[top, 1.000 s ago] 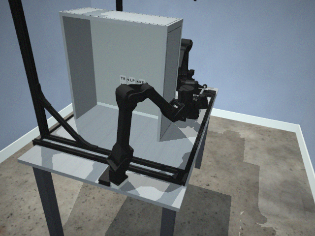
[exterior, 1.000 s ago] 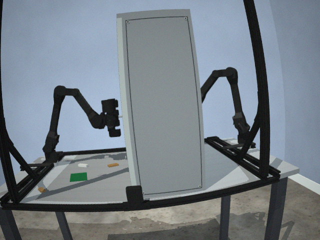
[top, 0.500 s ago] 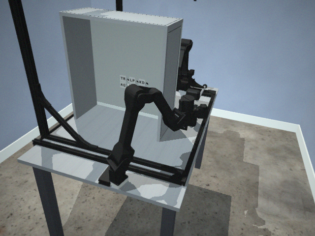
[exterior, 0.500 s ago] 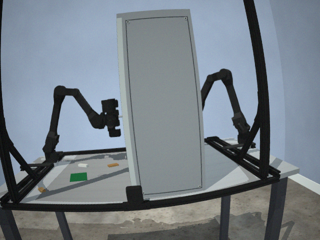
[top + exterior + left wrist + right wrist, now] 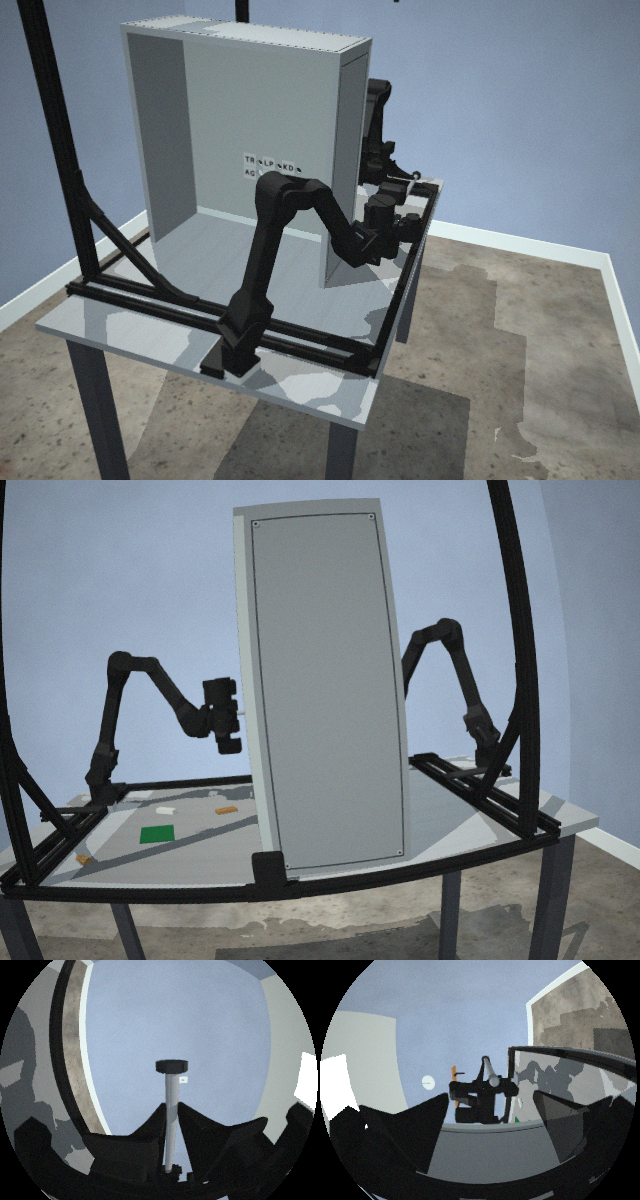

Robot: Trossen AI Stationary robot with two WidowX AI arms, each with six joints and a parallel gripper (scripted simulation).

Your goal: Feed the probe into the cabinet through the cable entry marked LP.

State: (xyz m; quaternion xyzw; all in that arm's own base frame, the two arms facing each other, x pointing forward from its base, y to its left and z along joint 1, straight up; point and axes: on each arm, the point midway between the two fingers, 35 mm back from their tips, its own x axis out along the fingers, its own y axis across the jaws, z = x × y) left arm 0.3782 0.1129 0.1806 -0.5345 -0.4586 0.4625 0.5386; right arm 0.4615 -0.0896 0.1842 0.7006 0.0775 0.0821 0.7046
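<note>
Right now the rod is 17 cm to the left of my right hand. The rest, counted from my right hand: white block (39 cm to the left, 24 cm behind, 20 cm below); green patch (41 cm behind, 38 cm to the left, 20 cm below); LP label (39 cm behind, 12 cm to the left, 1 cm above).
Right now the rod is 30 mm ahead of my left hand and 60 mm to the right of it. Round my left hand: white block (210 mm behind, 160 mm to the left, 190 mm below); green patch (380 mm behind, 150 mm to the left, 200 mm below); LP label (360 mm behind, 110 mm to the right, 20 mm above).
</note>
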